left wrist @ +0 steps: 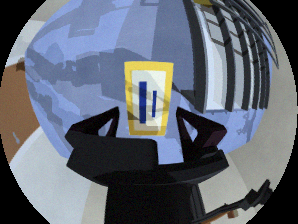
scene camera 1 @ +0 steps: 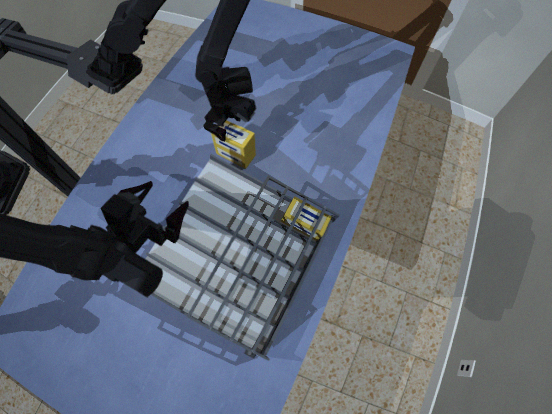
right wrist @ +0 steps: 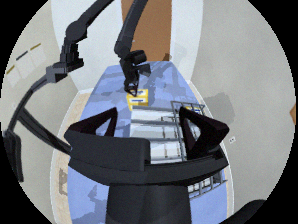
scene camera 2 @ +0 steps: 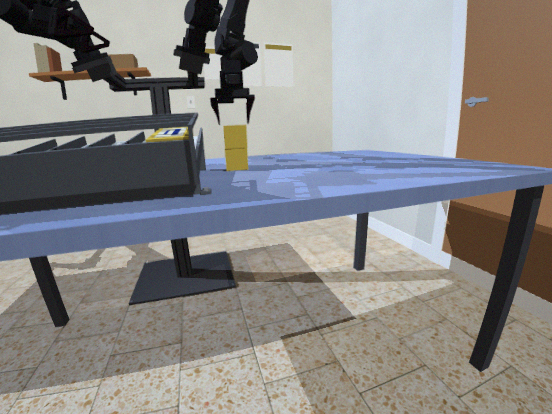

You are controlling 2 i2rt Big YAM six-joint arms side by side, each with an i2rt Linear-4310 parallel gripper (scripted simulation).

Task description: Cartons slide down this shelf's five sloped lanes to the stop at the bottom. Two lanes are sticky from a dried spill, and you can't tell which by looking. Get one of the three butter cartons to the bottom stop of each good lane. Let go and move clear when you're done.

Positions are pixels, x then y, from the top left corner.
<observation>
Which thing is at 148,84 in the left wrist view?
A butter carton.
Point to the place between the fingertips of my left gripper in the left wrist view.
147,110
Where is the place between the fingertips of my right gripper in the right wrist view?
148,110
</observation>
